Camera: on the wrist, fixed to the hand. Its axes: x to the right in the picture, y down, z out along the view.
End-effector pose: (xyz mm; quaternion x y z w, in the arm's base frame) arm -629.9 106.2 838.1 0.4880 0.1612 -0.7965 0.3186
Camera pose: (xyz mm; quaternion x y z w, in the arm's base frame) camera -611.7 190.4 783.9 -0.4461 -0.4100 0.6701 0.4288
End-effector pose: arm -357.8 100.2 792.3 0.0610 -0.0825 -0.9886 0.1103
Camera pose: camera -369.1 136.1 697.7 -0.3380 0.1206 0.7236 0.5896
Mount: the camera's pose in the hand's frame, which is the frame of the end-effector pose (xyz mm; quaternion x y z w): 12.4 -53.6 -85.7 0.1328 0.2281 -0.6832 0.6809
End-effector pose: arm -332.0 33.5 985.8 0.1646 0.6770 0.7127 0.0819
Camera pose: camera -378.9 -38.9 931.7 -0.5021 0.6867 0.3769 0.3664
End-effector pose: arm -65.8 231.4 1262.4 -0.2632 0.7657 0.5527 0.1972
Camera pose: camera -43.2 134.2 1241.9 -0.8022 0.4599 0.0799 0.3722
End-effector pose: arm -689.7 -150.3 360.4 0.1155 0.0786 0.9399 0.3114
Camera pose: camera -691.8 -106.8 268.4 -0.1481 0.3283 0.4431 0.8209
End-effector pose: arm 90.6 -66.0 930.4 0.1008 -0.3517 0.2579 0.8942
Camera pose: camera 176.3 -75.5 876.1 0.3688 0.0676 -0.3656 0.8519
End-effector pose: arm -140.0 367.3 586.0 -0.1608 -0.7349 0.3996 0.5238
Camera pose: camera -58.2 377.6 645.8 0.3710 -0.4377 -0.0249 0.8186
